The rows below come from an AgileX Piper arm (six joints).
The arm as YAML. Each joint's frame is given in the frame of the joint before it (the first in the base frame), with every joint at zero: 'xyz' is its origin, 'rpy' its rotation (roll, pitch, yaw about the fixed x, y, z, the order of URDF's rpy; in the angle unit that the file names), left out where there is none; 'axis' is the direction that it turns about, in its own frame. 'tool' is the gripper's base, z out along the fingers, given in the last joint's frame.
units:
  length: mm
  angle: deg
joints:
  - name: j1
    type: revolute
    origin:
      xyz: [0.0, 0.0, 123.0]
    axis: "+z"
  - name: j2
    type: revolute
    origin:
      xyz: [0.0, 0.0, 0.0]
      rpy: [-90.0, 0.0, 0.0]
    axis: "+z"
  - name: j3
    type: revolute
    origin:
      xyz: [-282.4, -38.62, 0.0]
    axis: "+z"
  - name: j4
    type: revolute
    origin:
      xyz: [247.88, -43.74, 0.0]
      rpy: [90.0, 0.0, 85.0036]
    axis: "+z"
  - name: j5
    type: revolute
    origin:
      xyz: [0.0, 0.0, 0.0]
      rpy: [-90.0, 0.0, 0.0]
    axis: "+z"
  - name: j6
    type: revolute
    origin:
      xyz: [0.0, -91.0, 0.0]
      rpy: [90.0, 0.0, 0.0]
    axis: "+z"
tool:
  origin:
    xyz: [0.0, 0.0, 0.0]
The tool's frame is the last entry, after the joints.
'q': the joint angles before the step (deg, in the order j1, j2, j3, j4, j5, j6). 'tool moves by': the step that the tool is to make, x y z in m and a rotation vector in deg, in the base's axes. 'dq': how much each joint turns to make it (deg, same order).
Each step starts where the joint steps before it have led.
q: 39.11 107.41 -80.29 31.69 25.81 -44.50
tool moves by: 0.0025 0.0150 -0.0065 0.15 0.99 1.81
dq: 1.11 2.88 -2.96 1.20 1.13 -0.86
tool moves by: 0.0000 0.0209 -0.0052 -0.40 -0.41 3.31
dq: 1.91 3.27 -3.99 0.00 1.16 -1.18
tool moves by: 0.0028 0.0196 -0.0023 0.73 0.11 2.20
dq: 1.36 3.39 -4.85 0.75 1.42 -0.55
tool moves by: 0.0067 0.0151 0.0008 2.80 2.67 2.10
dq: 0.00 3.51 -5.68 5.16 3.68 -2.54
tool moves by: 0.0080 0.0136 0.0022 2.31 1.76 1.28
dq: 0.00 3.49 -6.13 2.51 3.09 -0.12
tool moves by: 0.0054 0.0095 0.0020 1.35 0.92 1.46
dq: 0.00 2.65 -4.88 1.25 2.67 -0.04
